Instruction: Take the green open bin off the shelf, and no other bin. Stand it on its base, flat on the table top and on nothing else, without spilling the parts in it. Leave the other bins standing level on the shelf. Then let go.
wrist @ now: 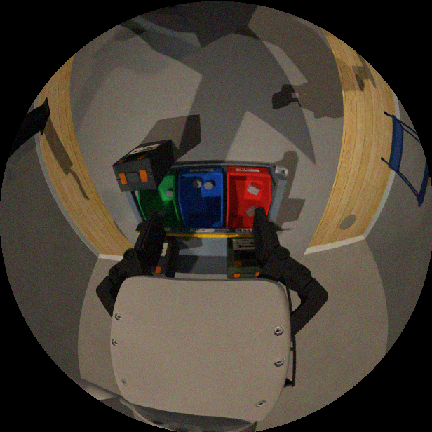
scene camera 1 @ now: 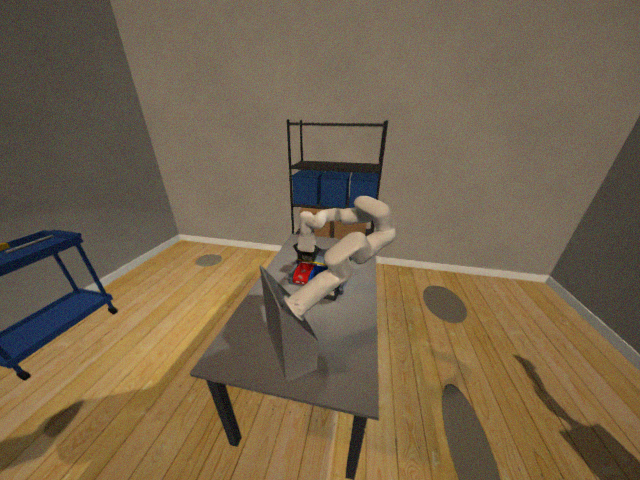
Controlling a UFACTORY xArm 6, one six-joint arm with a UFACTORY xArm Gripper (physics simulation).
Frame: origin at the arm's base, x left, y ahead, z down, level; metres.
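Seen in the pictures: gripper, fingertip midpoint: (scene camera 1: 306, 259); arm's base, link origin: (scene camera 1: 293, 308).
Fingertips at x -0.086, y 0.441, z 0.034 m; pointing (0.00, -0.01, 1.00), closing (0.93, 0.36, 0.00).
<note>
Pixels of each thing's top centre, then the offset from my fingertips to it. Level surfaces: height alone.
- blue bin, top centre: (scene camera 1: 319, 271) dx -0.091, dy +0.118, dz +0.178 m
- red bin, top centre: (scene camera 1: 304, 268) dx +0.011, dy +0.164, dz +0.178 m
- table, surface height: dz +0.259 m
The green open bin (wrist: 159, 207) stands at the left end of the shelf (wrist: 281, 200) in the wrist view, with small grey parts in it. A dark box overlaps its upper left corner from this view. The blue bin (wrist: 202, 212) (scene camera 1: 318, 269) stands in the middle and the red bin (wrist: 247, 200) (scene camera 1: 301, 274) at the right end, each with parts in it. My gripper (wrist: 205, 221) (scene camera 1: 306, 258) is open and empty, above the bins' near side. Its left finger overlaps the green bin's near edge, its right finger the red bin's. The green bin cannot be made out in the scene view.
The dark box (wrist: 142, 167) with orange marks rises beside the green bin. Two more dark boxes (wrist: 165, 257) (wrist: 243, 257) show below the shelf's yellow strip. A tall grey panel (scene camera 1: 297, 348) stands on the table (scene camera 1: 232, 351) near the arm's base. A blue cart (scene camera 1: 46, 320) stands left.
</note>
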